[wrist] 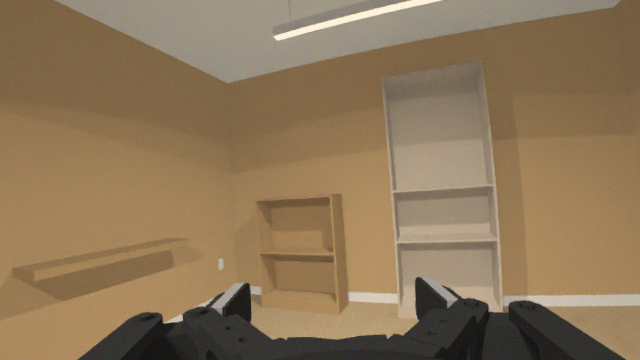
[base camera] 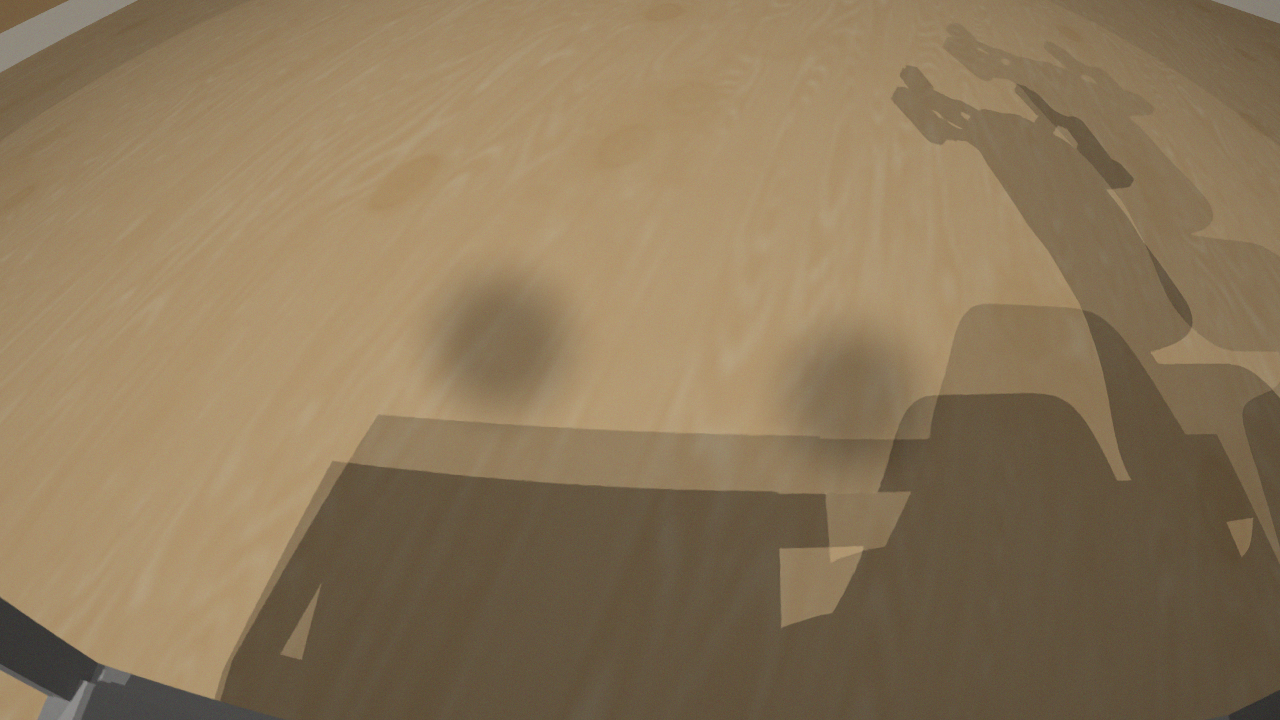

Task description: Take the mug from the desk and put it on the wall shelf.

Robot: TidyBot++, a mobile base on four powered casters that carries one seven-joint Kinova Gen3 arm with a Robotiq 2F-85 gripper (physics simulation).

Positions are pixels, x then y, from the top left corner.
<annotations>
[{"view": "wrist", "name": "gripper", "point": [333,299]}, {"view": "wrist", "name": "tall white bookcase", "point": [442,177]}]
</annotations>
